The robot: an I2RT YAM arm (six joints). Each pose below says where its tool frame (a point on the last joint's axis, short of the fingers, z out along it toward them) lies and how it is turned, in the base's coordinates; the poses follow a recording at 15 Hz.
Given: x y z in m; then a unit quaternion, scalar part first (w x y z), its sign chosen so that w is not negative.
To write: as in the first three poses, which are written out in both.
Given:
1: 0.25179 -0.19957 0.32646 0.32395 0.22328 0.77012 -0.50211
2: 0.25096 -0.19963 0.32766 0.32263 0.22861 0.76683 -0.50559
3: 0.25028 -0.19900 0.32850 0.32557 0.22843 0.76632 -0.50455
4: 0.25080 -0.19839 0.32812 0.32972 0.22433 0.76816 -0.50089
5: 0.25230 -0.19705 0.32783 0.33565 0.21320 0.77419 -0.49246
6: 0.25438 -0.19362 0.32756 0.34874 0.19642 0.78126 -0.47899
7: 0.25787 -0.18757 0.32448 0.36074 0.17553 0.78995 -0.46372
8: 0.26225 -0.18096 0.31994 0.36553 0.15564 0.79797 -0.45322
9: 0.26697 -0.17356 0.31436 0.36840 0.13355 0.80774 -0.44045
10: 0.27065 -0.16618 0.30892 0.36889 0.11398 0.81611 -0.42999
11: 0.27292 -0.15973 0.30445 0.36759 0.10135 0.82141 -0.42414
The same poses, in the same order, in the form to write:
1: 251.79 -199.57 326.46 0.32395 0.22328 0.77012 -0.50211
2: 250.96 -199.63 327.66 0.32263 0.22861 0.76683 -0.50559
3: 250.28 -199.00 328.50 0.32557 0.22843 0.76632 -0.50455
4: 250.80 -198.39 328.12 0.32972 0.22433 0.76816 -0.50089
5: 252.30 -197.05 327.83 0.33565 0.21320 0.77419 -0.49246
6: 254.38 -193.62 327.56 0.34874 0.19642 0.78126 -0.47899
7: 257.87 -187.57 324.48 0.36074 0.17553 0.78995 -0.46372
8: 262.25 -180.96 319.94 0.36553 0.15564 0.79797 -0.45322
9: 266.97 -173.56 314.36 0.36840 0.13355 0.80774 -0.44045
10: 270.65 -166.18 308.92 0.36889 0.11398 0.81611 -0.42999
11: 272.92 -159.73 304.45 0.36759 0.10135 0.82141 -0.42414
